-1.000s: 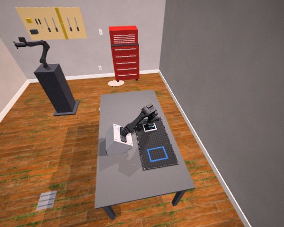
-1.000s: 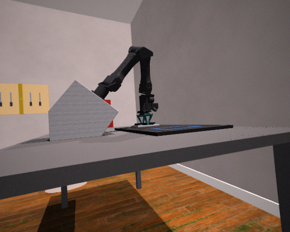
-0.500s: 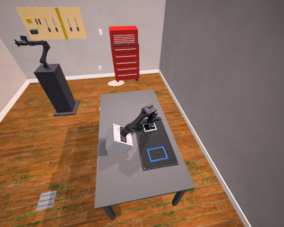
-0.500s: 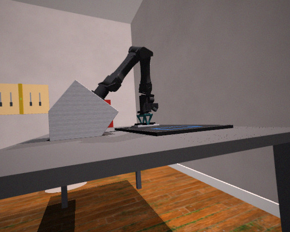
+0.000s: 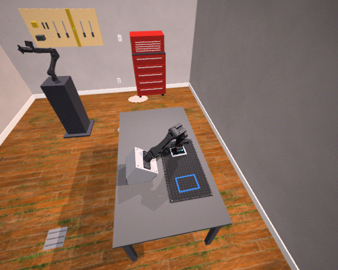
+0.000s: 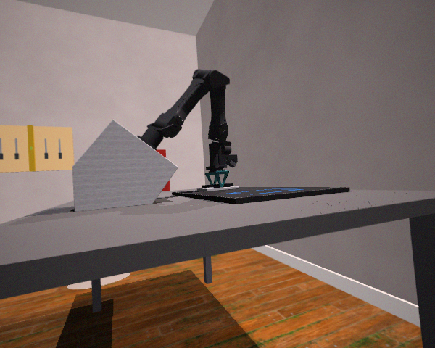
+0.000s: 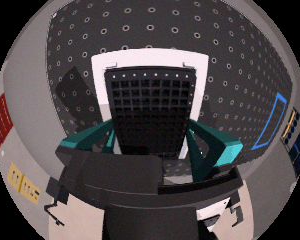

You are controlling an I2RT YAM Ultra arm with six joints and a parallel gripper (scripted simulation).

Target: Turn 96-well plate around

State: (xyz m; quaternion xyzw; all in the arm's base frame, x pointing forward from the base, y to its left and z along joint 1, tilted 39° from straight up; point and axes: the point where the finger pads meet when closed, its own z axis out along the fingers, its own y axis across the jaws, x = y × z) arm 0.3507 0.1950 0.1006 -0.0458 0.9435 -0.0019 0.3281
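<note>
My gripper is now 20 mm above the white plate nest N1. Also, from my hand: dark 96-well plate (right at my hand).
</note>
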